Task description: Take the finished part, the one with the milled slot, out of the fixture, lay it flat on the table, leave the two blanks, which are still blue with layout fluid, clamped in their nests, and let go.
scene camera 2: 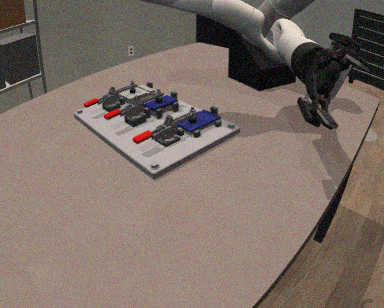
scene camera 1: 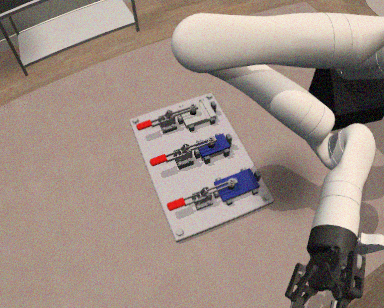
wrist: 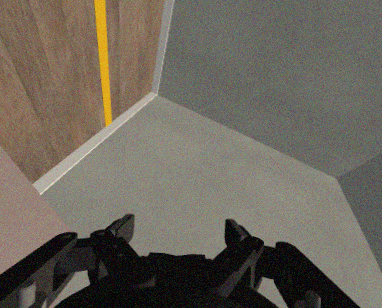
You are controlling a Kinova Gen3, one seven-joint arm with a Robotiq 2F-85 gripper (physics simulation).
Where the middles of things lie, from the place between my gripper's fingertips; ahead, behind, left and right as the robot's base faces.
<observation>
The fixture plate (scene camera 1: 170, 183) lies 44 cm to the right of my hand, 21 cm below it and 2 cm ahead of it.
</observation>
